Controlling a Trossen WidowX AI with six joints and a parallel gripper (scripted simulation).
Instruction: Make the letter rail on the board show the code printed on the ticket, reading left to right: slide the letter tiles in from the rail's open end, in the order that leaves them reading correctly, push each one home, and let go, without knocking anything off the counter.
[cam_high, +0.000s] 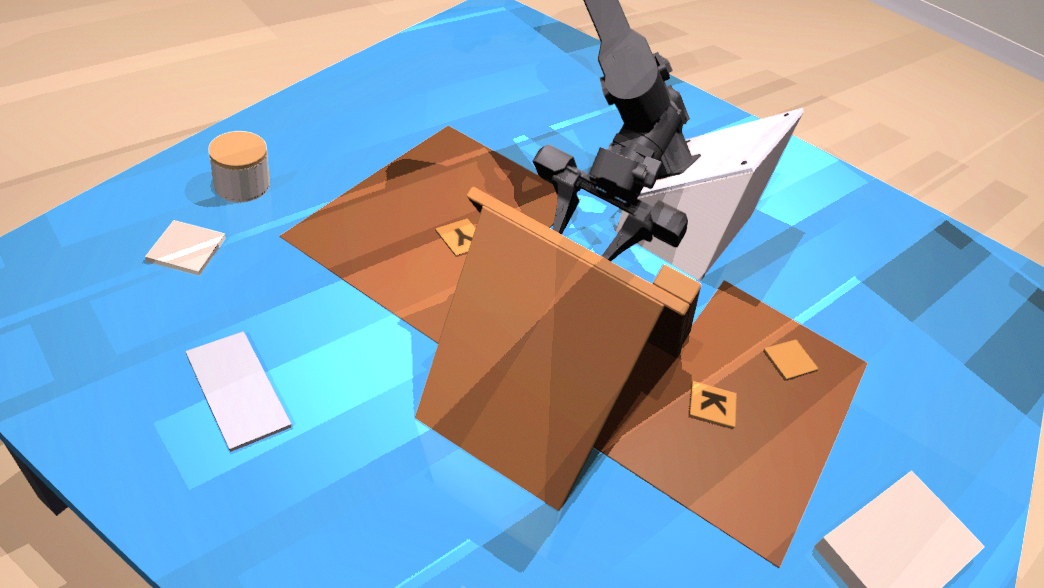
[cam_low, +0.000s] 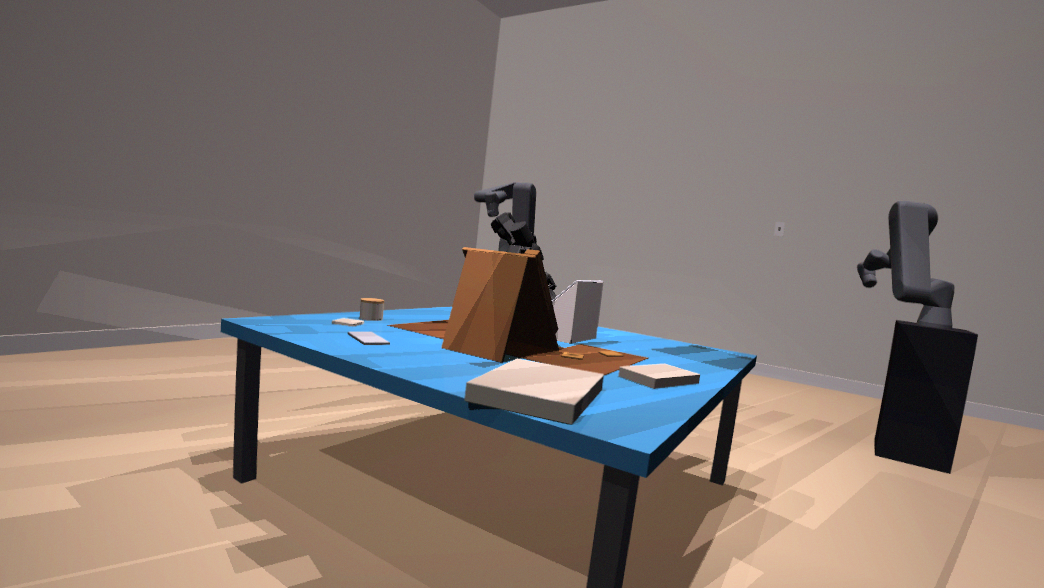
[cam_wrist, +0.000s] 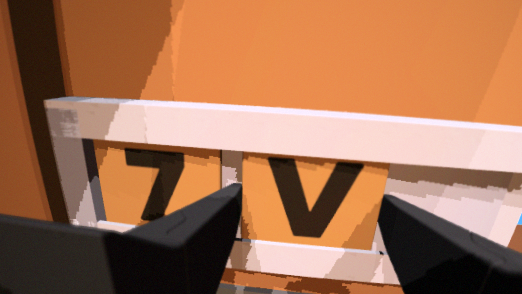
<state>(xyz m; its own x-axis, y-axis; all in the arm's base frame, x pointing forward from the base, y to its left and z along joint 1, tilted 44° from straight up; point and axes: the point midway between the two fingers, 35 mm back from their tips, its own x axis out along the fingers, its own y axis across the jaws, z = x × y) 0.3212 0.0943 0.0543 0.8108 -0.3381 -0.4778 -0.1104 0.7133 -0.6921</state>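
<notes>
The white ticket is 50 mm behind my gripper tip, 20 mm to the right of it and 80 mm below it. Round my gripper tip: grey card: 300 mm ahead, 230 mm to the right, 170 mm below; then brown mat: 150 mm behind, 10 mm to the right, 180 mm below; then pale block: 60 mm behind, 490 mm to the left, 160 mm below.
</notes>
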